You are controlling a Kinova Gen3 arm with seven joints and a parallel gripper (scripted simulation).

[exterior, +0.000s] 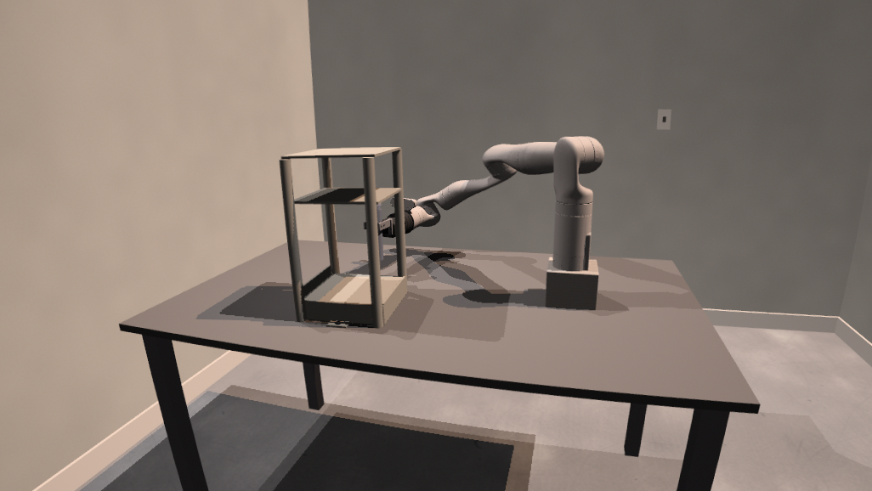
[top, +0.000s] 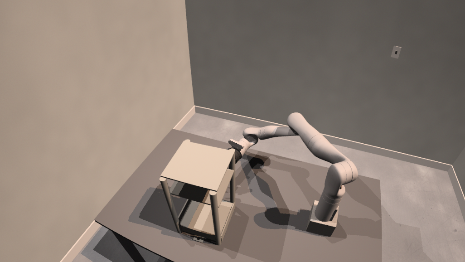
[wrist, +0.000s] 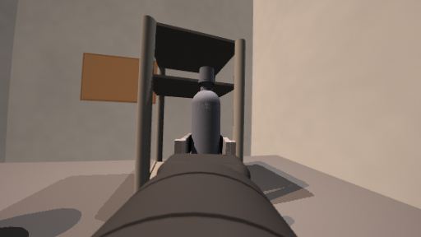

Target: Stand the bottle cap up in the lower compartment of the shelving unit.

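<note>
Right now my hand is 200 mm to the right of the shelving unit, 30 mm below it and 20 mm past it.
</note>
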